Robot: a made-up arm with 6 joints. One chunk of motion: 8 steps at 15 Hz.
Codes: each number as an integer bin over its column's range. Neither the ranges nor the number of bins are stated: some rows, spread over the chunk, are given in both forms.
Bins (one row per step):
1: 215 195 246 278 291 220
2: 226 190 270 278 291 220
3: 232 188 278 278 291 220
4: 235 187 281 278 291 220
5: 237 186 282 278 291 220
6: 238 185 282 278 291 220
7: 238 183 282 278 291 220
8: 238 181 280 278 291 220
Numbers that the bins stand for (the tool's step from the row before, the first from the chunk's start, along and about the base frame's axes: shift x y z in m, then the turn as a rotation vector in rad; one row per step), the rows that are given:
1: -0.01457 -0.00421 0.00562 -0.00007 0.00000 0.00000
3: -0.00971 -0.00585 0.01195 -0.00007 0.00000 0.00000
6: -0.00800 -0.00656 0.01274 -0.00007 0.00000 0.00000
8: -0.00800 -0.00750 0.01234 -0.00007 0.00000 0.00000
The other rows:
2: -0.01143 -0.00538 0.01037 -0.00007 0.00000 0.00000
4: -0.00886 -0.00609 0.01254 -0.00007 0.00000 0.00000
5: -0.00829 -0.00632 0.01274 -0.00007 0.00000 0.00000
7: -0.00800 -0.00703 0.01274 -0.00007 0.00000 0.00000

